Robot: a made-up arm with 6 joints.
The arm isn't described. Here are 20 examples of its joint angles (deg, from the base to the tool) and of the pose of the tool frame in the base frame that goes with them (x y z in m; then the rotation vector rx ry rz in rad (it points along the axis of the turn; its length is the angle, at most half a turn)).
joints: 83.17 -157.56 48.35 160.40 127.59 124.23
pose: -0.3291 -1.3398 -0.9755 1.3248 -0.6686 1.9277
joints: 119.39 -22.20 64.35 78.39 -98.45 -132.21
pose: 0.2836 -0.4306 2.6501 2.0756 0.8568 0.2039
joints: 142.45 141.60 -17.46 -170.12 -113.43 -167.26
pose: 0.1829 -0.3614 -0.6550 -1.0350 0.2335 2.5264
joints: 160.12 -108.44 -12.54 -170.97 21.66 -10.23
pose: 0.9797 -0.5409 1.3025 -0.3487 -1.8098 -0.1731
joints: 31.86 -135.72 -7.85 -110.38 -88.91 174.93
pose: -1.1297 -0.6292 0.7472 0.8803 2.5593 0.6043
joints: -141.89 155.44 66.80 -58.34 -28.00 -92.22
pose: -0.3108 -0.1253 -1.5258 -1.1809 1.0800 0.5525
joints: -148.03 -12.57 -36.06 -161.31 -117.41 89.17
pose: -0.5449 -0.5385 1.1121 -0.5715 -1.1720 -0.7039
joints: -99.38 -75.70 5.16 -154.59 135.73 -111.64
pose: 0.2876 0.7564 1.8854 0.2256 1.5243 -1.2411
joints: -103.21 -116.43 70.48 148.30 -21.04 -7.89
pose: 0.6131 1.9505 -0.1524 0.2599 0.8701 1.2910
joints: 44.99 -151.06 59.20 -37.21 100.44 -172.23
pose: -0.9752 -1.1750 -0.8495 2.2259 0.2761 -0.7361
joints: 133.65 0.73 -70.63 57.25 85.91 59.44
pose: -0.2792 0.4320 0.6367 -0.3075 1.8382 -2.4159
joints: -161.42 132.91 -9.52 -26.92 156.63 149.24
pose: 0.0718 0.1913 -0.7854 0.2258 -2.8508 0.2476
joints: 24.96 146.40 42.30 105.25 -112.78 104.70
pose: 0.4289 0.2512 -1.4489 0.8748 -0.6781 -0.5293
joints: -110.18 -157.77 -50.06 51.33 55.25 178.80
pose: 0.1967 0.8570 0.5559 -0.1433 -0.4408 0.3937
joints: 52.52 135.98 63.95 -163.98 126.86 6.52
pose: 0.4965 0.9282 -1.2794 -0.3526 -0.1965 -1.9703
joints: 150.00 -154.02 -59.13 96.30 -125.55 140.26
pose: 0.6316 -0.3872 0.6597 -2.3257 -0.8841 1.1998
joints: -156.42 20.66 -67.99 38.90 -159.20 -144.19
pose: -0.5290 -0.0800 0.4654 0.1369 -1.2677 0.5625
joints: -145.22 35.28 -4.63 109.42 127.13 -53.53
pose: -1.2547 -0.9433 0.8550 0.0818 -0.1978 -0.2530
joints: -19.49 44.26 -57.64 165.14 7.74 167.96
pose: 0.5942 -0.0281 0.2404 0.6714 1.8208 -0.6501
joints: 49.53 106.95 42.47 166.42 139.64 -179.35
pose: 0.8671 1.2824 -0.7329 0.8861 -2.5470 0.0448
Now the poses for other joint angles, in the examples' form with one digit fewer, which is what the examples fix.
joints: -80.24 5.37 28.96 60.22 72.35 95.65
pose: 0.090 -1.042 2.201 2.657 -0.076 0.821
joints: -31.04 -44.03 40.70 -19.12 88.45 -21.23
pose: -0.591 0.160 2.409 -0.275 -2.942 0.488
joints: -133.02 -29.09 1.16 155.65 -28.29 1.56
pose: -0.145 -0.393 2.106 0.873 -2.027 0.963
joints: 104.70 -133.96 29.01 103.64 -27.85 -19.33
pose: 0.434 -1.821 -0.040 1.395 -0.755 -0.537
